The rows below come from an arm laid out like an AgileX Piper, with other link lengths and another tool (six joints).
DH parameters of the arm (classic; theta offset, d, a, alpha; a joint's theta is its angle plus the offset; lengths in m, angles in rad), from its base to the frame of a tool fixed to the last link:
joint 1: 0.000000 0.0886 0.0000 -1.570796
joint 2: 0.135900 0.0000 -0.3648 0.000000
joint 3: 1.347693 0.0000 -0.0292 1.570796
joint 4: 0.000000 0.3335 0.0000 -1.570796
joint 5: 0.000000 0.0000 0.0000 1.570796
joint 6: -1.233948 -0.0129 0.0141 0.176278
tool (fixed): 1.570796 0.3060 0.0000 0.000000
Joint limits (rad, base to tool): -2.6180..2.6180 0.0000..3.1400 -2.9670..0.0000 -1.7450..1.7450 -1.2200..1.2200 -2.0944..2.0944
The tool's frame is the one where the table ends.
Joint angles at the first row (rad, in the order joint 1, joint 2, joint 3, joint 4, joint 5, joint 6):
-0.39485, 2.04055, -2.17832, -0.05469, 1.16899, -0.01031
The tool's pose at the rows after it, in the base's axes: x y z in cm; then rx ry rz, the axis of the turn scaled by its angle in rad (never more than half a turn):
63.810 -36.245 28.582 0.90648 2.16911 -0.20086
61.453 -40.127 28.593 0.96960 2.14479 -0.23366
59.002 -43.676 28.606 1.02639 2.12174 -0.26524
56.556 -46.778 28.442 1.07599 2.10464 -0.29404
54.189 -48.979 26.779 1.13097 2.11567 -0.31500
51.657 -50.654 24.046 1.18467 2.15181 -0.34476
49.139 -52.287 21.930 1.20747 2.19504 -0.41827
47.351 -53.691 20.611 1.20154 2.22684 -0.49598
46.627 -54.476 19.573 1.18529 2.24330 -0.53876
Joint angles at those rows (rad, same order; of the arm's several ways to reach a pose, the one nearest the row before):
-0.45652, 2.04147, -2.17741, -0.05469, 1.16900, -0.01031
-0.51828, 2.04144, -2.17736, -0.05585, 1.16898, -0.01417
-0.57722, 2.04144, -2.17735, -0.05662, 1.16897, -0.02062
-0.63165, 2.04145, -2.17397, -0.05662, 1.16899, -0.03022
-0.67436, 2.04144, -2.14180, -0.05993, 1.16898, -0.03355
-0.70853, 2.04146, -2.08710, -0.07779, 1.16816, -0.03556
-0.73010, 2.04148, -2.03792, -0.13422, 1.16366, -0.03972
-0.74264, 2.04146, -1.99734, -0.19449, 1.14545, -0.04621
-0.74855, 2.04146, -1.96137, -0.22849, 1.11527, -0.05164

